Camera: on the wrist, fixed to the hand. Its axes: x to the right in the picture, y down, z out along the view.
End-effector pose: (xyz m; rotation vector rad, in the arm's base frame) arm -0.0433 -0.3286 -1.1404 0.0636 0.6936 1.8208
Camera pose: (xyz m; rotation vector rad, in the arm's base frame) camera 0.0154 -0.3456 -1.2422 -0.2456 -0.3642 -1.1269
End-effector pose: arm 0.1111 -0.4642 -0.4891 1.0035 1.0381 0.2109
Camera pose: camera 0.0241 -0.4812 -0.5681 -1.3066 0.6502 -2.2057
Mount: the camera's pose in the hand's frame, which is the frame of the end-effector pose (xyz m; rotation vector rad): -0.0072 -0.0961 -0.0694 0.1989 0.8268 3.0219
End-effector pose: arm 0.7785 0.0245 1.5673 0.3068 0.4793 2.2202
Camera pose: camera 0.8226 0.0590 1.4626 0.0470 -0.0976 -0.8625
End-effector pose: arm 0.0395 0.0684 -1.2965 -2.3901 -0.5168 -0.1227
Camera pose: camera -0.0019 0.0878 -1.1869 -0.4530 2.7773 0.2797
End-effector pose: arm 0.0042 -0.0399 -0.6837 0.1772 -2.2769 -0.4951
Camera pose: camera 0.0571 -0.1462 -0.6846 -1.9722 0.0566 1.1328
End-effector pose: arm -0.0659 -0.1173 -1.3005 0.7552 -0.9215 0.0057
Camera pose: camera 0.0094 -0.1459 -1.3877 -1.0870 -0.3707 2.7293
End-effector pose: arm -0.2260 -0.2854 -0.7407 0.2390 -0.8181 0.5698
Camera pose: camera -0.1327 -0.3388 -0.7910 1.1199 -0.3882 -2.5467
